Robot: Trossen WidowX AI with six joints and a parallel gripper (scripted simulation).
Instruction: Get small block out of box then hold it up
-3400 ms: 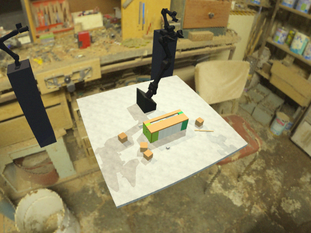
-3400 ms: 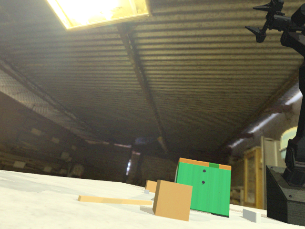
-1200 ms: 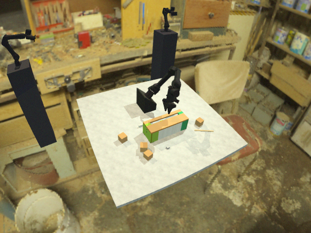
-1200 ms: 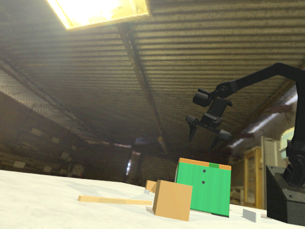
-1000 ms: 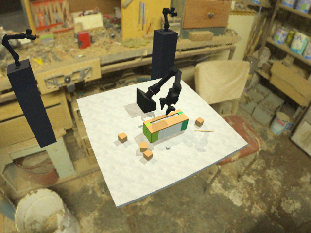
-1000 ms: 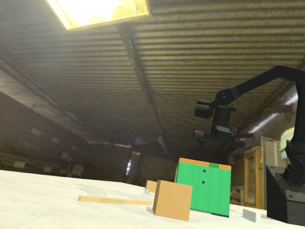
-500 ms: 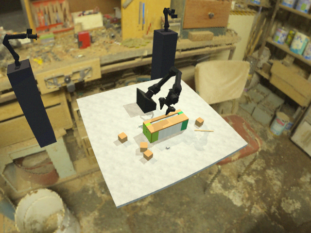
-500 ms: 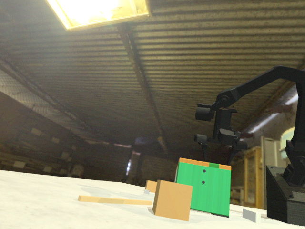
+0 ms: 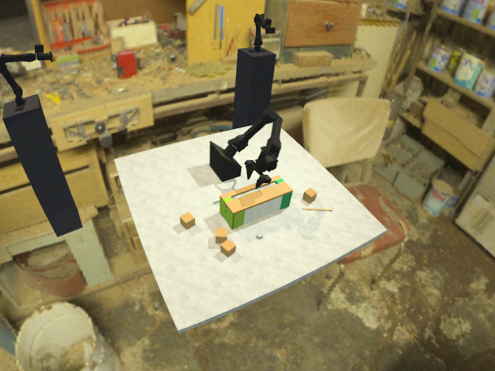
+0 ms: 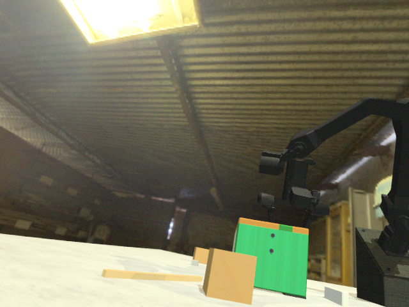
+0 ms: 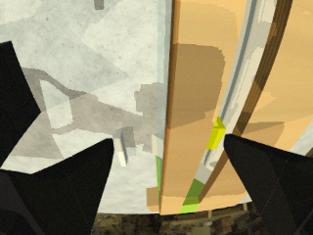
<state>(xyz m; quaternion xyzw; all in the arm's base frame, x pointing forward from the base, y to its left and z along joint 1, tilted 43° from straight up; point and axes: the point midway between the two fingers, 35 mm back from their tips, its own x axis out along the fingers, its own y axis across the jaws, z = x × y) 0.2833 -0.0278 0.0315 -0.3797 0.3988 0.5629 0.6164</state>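
Now: gripper tip 30 mm short of the box, 10 mm to the left of it and 70 mm above it. Round my gripper tip: yellow block (40 mm ahead, 40 mm to the right, 50 mm below); then grey metal piece (250 mm ahead, 110 mm to the right, 130 mm below); then thin wooden stick (260 mm ahead, 310 mm to the left, 130 mm below).
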